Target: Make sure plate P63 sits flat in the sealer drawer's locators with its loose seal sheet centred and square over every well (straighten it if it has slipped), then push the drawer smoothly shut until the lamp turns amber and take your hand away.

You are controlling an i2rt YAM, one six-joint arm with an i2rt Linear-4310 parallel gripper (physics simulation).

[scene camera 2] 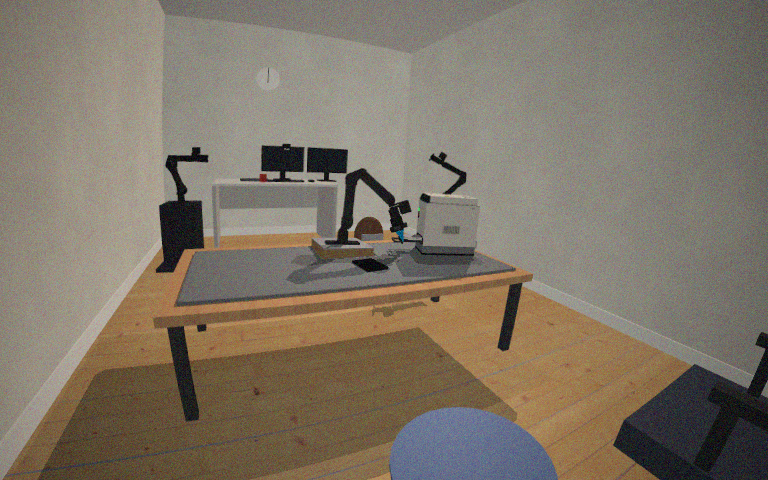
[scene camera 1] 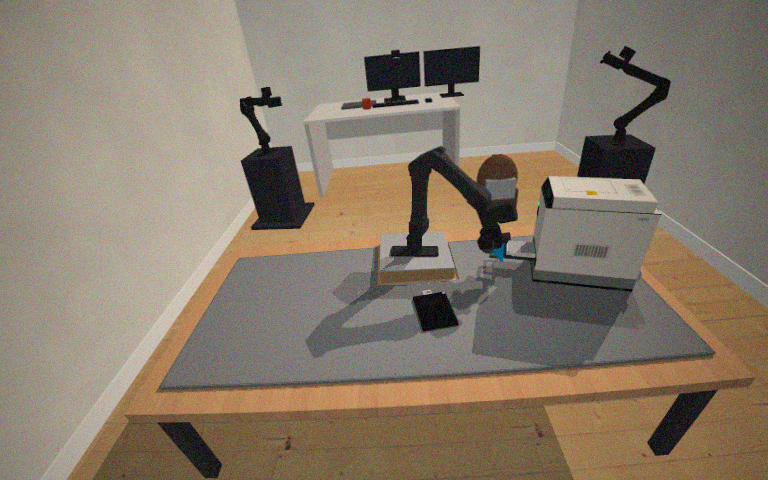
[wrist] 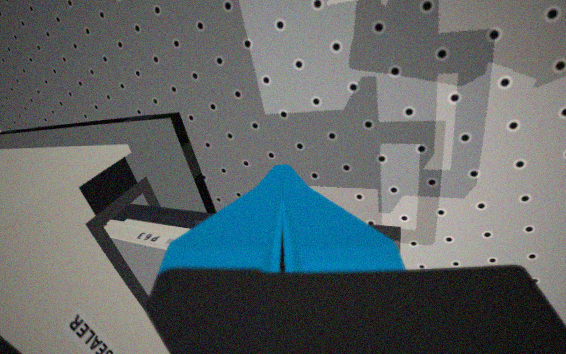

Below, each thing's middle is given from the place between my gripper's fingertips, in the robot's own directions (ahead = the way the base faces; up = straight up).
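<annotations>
There's a black slab (scene camera 1: 434, 309), and my hand is 19 cm short of it, 26 cm to the left of it and 7 cm above it.
</annotations>
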